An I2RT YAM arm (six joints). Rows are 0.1 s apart.
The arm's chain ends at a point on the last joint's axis. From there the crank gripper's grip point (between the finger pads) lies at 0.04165 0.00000 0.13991 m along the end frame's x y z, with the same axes.
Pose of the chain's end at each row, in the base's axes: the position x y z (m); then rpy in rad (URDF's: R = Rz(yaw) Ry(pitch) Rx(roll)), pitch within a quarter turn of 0, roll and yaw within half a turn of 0:
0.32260, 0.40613, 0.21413, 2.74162, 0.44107, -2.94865
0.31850, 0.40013, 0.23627, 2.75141, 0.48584, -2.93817
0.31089, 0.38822, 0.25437, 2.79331, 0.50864, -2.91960
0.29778, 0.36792, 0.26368, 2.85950, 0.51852, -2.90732
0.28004, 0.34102, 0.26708, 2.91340, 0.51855, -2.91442
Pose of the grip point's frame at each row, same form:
0.32918, 0.46293, 0.07982, 2.74162, 0.44107, -2.94865
0.33085, 0.45701, 0.10240, 2.75141, 0.48584, -2.93817
0.32736, 0.44089, 0.11923, 2.79331, 0.50864, -2.91960
0.31833, 0.41286, 0.12632, 2.85950, 0.51852, -2.90732
0.30348, 0.37892, 0.12807, 2.91340, 0.51855, -2.91442

